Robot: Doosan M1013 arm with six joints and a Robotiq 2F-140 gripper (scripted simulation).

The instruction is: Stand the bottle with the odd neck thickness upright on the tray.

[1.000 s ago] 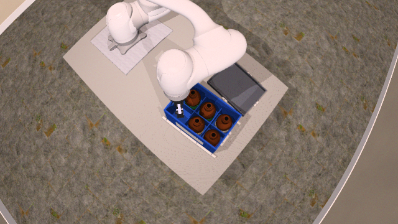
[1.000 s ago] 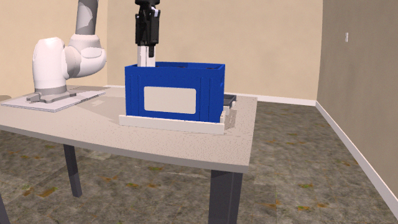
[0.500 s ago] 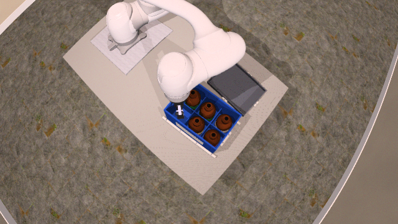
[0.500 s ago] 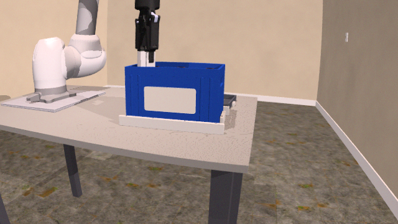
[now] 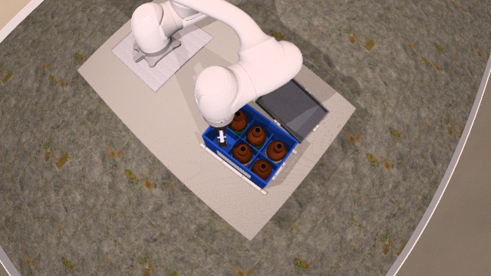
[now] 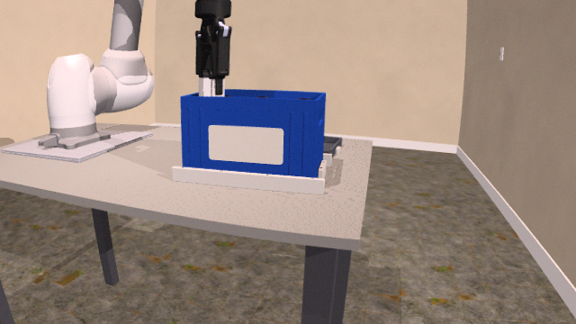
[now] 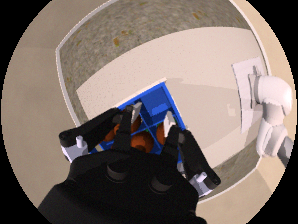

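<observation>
Right now my hand is 8 cm short of the crate, 6 cm to the right of it and 9 cm above it. From my hand the other things lie so: bottle 18 cm ahead, 2 cm to the left, 9 cm below; then dark grey tray 8 cm ahead, 31 cm to the left, 16 cm below.
</observation>
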